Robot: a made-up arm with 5 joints.
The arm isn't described. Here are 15 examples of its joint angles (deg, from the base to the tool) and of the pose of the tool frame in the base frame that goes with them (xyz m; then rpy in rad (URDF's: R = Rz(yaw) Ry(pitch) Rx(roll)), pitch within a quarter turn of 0, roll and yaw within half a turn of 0).
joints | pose
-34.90 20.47 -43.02 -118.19 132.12 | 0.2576 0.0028 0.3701 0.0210 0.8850 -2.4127
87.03 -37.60 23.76 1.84 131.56 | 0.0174 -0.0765 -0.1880 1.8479 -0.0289 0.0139
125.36 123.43 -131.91 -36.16 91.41 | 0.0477 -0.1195 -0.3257 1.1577 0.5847 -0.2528
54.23 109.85 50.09 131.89 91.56 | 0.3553 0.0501 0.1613 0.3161 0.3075 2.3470
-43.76 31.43 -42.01 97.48 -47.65 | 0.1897 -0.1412 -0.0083 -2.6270 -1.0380 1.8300
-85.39 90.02 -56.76 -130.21 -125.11 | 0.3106 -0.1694 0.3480 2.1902 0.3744 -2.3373
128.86 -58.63 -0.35 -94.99 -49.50 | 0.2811 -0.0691 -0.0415 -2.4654 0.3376 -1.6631
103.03 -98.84 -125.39 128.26 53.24 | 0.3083 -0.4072 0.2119 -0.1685 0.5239 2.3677
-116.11 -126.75 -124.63 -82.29 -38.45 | 0.2461 -0.1185 0.5347 0.9716 -0.4879 1.4183
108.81 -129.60 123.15 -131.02 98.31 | 0.3304 -0.1099 -0.0807 2.5531 -0.6560 2.5467
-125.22 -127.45 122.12 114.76 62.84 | 0.2739 -0.0319 0.0424 -2.6073 -1.0716 -2.6361
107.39 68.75 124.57 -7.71 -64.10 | 0.0219 0.1121 -0.3244 -2.0232 0.0835 -0.1057
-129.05 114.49 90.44 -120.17 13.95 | 0.3737 -0.3096 0.3552 1.6804 -0.2257 2.1126
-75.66 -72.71 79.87 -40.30 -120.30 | 0.0389 -0.0851 0.2792 2.0149 -0.4453 -0.5640
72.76 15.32 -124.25 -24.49 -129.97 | 0.0136 0.1862 0.2990 0.2655 -0.3579 0.2390
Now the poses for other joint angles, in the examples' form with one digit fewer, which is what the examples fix.
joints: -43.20 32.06 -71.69 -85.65 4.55
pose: 0.270 -0.010 0.364 -1.449 0.512 -1.484
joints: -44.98 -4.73 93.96 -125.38 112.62
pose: 0.299 0.009 0.323 2.869 -0.717 2.446
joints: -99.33 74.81 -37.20 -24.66 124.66
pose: 0.013 -0.312 0.204 1.933 0.419 -0.100
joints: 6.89 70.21 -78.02 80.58 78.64
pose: 0.176 0.115 0.735 -0.538 1.108 1.195
